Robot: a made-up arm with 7 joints.
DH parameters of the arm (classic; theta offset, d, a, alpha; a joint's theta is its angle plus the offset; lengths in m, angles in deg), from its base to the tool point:
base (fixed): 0 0.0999 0 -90
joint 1: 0 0.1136 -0.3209 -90
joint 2: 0 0.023 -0.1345 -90
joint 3: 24.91 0 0.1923 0
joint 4: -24.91 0.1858 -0.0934 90
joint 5: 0 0.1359 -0.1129 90
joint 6: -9.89 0 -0.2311 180
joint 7: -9.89 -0.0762 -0.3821 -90
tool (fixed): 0 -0.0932 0 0
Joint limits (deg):
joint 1: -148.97..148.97
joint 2: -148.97..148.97
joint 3: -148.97..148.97
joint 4: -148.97..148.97
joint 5: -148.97..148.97
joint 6: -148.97..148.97
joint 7: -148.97..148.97
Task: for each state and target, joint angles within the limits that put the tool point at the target. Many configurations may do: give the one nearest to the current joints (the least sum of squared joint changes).
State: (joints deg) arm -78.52 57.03 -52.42 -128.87 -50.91 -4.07 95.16
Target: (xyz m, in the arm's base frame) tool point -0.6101 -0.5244 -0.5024
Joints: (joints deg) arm -69.91 72.01 -44.46 -135.20 -61.36 15.19 60.26
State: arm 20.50 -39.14 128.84 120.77 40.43 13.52 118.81
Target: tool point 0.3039 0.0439 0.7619
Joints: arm 53.93 -43.94 96.52 93.45 26.45 21.65 117.69
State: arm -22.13 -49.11 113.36 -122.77 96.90 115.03 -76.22
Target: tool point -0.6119 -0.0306 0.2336
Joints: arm -46.25 -42.98 106.30 -129.10 92.38 73.22 -49.67
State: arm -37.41 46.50 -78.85 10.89 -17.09 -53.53 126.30
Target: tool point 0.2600 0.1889 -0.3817
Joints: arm -78.50 55.14 -66.93 21.09 -23.52 -63.89 121.42
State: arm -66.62 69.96 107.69 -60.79 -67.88 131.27 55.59
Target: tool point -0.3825 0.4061 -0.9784
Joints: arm -74.80 53.85 112.40 -59.53 -70.04 115.42 61.38
